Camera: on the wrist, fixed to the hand. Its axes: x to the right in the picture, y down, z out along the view.
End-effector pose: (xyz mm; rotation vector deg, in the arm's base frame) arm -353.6 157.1 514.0 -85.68 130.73 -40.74
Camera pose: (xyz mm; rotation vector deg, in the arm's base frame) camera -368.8 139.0 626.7 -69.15 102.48 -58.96
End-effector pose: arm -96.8 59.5 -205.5 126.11 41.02 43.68
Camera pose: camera -163.1 151.3 -184.9 155.93 49.63 23.34
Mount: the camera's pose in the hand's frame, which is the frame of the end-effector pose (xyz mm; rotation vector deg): 23.1 -58.2 -96.6 30.57 -10.28 1.89
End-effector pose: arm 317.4 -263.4 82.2 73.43 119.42 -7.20
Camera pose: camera 215.2 -236.0 127.6 88.22 111.00 -45.62
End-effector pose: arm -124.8 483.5 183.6 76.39 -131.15 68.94
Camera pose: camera -109.4 527.0 289.1 -83.98 112.83 -96.04
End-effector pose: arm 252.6 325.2 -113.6 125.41 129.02 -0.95
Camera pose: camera 194.4 347.5 -16.8 -114.03 -113.22 42.80
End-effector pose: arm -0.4 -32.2 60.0 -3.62 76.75 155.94
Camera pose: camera -17.7 -71.7 -46.8 13.81 112.12 127.90
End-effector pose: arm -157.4 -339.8 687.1 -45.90 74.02 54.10
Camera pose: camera -144.2 -448.3 650.9 -15.75 75.47 36.28
